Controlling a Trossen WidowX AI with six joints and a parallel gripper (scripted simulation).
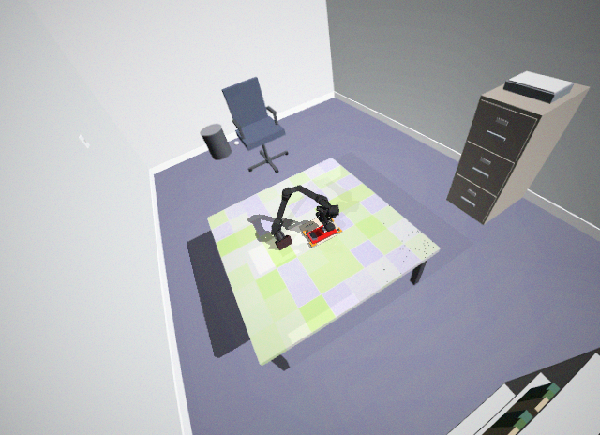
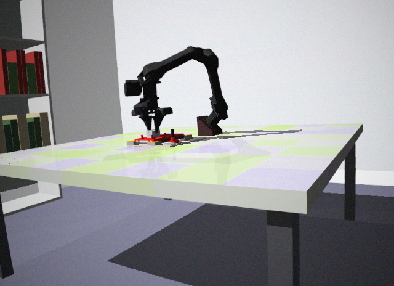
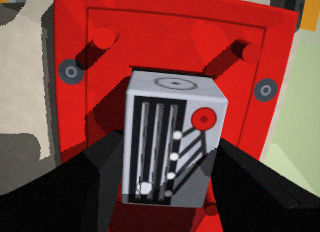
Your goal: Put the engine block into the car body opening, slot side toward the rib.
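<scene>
My gripper tip is now 40 mm short of the short black post, 120 mm to the right of it and 10 mm above it. The rest, counted from my gripper tip: grey engine block: 10 mm below.
</scene>
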